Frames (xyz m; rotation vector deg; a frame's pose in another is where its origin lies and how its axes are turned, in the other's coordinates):
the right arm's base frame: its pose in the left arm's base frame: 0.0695 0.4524 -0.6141 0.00 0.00 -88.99
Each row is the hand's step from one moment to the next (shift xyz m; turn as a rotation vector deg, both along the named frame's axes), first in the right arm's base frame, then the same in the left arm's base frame.
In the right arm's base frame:
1: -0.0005 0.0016 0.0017 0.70 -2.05 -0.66
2: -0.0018 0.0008 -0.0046 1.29 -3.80 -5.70
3: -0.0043 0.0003 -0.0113 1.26 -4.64 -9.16
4: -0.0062 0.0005 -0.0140 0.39 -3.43 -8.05
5: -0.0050 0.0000 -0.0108 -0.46 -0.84 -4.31
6: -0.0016 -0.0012 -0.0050 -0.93 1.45 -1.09
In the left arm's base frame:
1: 0.0016 0.0005 0.0017 -2.04 -0.74 -0.66
2: 0.0008 0.0018 -0.0046 -3.78 -1.36 -5.70
3: 0.0002 0.0043 -0.0113 -4.62 -1.34 -9.16
4: 0.0004 0.0062 -0.0140 -3.42 -0.45 -8.05
5: -0.0001 0.0050 -0.0108 -0.85 0.45 -4.31
6: -0.0012 0.0016 -0.0050 1.43 0.96 -1.09

